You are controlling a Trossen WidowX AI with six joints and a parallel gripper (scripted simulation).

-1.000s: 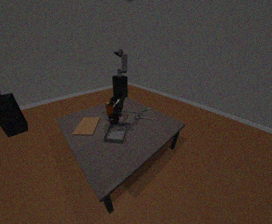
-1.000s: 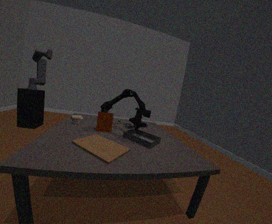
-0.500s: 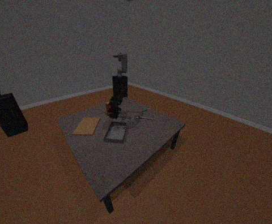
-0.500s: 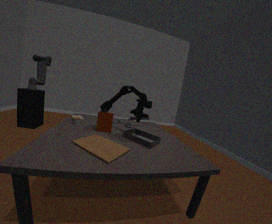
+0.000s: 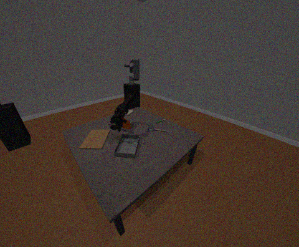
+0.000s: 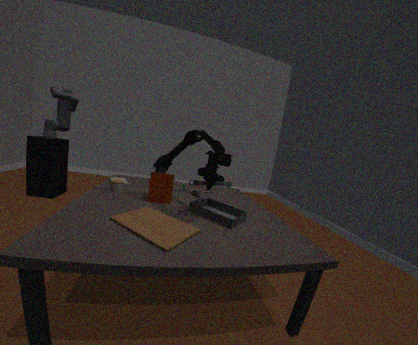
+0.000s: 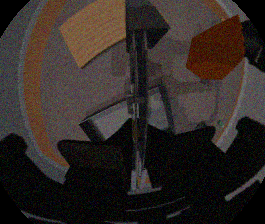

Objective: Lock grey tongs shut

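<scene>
Now: the wooden board 27 cm behind my gripper tip, 17 cm to the right of it and 15 cm below it. Also, from my gripper tip: pale object 57 cm behind, 33 cm to the left, 13 cm below; roasting tin 9 cm ahead, 3 cm to the left, 14 cm below.
</scene>
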